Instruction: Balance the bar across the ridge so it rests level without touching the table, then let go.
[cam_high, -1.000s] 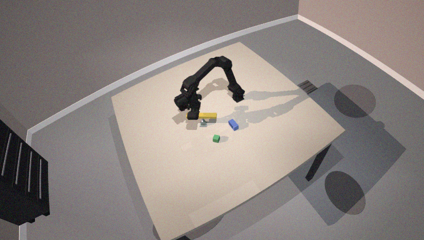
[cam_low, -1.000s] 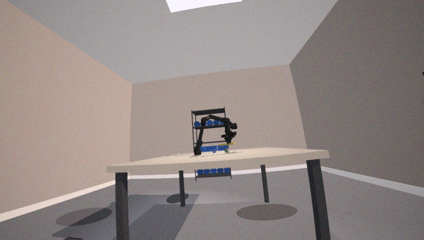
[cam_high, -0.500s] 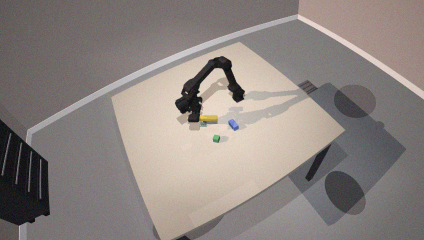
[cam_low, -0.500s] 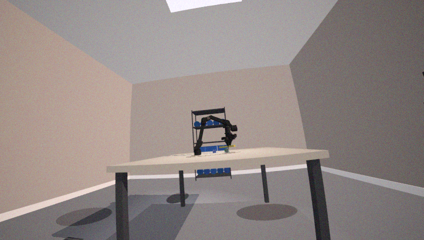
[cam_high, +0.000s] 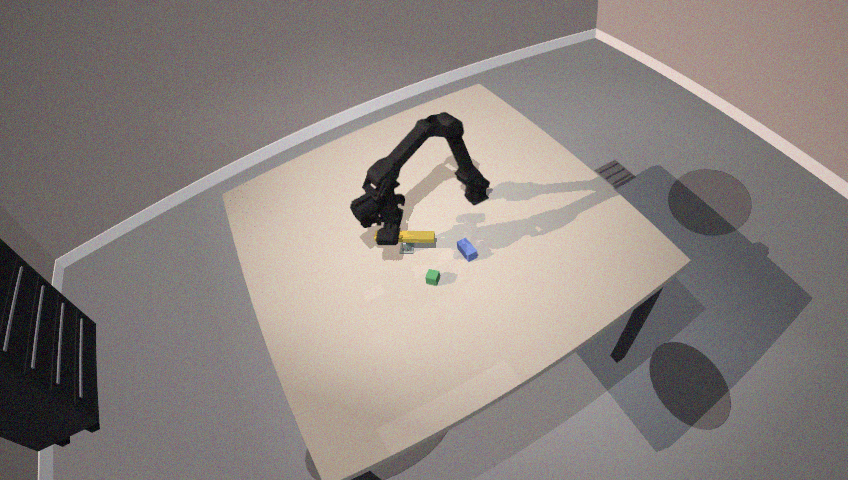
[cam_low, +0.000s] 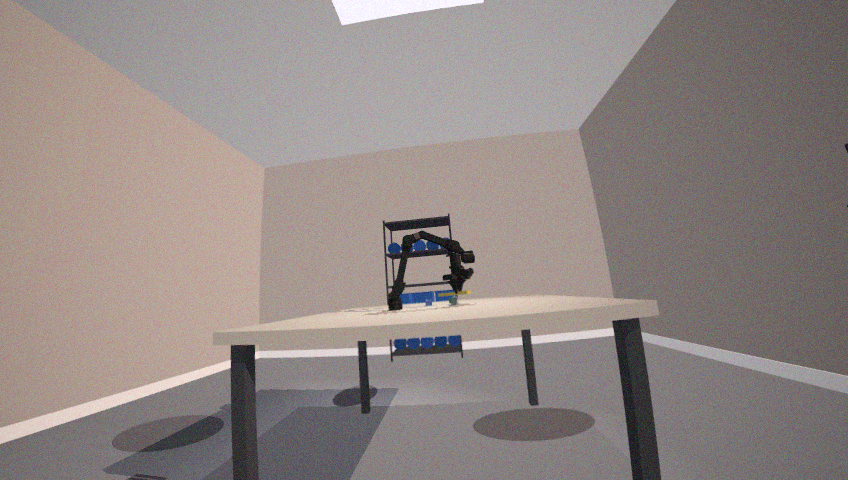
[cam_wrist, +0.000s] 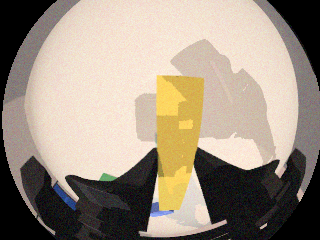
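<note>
The yellow bar is 20 mm to the left of my gripper tip and 20 mm behind it. Round my gripper tip: green cube 170 mm to the left, 40 mm below, 30 mm behind; blue block 170 mm behind, 140 mm to the left, 40 mm below.
</note>
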